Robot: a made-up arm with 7 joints.
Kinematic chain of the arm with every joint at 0, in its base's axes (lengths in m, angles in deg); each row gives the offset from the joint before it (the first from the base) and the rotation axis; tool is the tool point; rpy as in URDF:
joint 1: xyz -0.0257 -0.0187 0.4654 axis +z
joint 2: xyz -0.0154 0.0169 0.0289 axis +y
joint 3: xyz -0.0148 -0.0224 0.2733 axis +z
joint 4: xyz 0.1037 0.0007 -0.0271 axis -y
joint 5: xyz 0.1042 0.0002 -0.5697 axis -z
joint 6: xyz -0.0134 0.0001 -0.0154 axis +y
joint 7: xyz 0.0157 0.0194 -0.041 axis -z
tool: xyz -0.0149 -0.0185 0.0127 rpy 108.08 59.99 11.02
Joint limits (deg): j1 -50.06..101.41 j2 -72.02..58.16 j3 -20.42..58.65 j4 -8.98..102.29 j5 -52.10..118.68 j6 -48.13..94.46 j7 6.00..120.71
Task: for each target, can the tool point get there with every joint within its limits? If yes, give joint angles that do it. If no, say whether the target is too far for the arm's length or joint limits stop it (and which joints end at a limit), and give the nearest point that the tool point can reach.
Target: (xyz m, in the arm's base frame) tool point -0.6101 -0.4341 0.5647
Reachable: no: joint limits stop it (at a limit: joint 1, joint 2, joint 3, joint 6) | nearest point -0.5929 -0.3420 0.8686 | short by 0.318 m
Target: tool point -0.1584 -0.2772 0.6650
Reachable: no: joint limits stop it (at a limit: joint 1, joint 2, joint 3, joint 5, joint 6) | nearest point 0.0579 -0.3823 0.7551 | short by 0.257 m
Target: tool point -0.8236 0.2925 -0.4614
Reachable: no: too far | nearest point -0.4785 0.2458 0.0434 | short by 0.613 m
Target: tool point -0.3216 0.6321 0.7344
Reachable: yes | joints 67.02 9.13 45.25 86.33 80.28 48.67 30.51
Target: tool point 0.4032 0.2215 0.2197
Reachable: yes | joints -18.35 15.13 37.71 39.11 -0.63 -2.00 86.20
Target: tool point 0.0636 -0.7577 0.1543
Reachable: no: joint limits stop it (at a limit: joint 1, joint 3, joint 5, joint 7) | nearest point 0.1514 -0.6711 0.1597 | short by 0.123 m
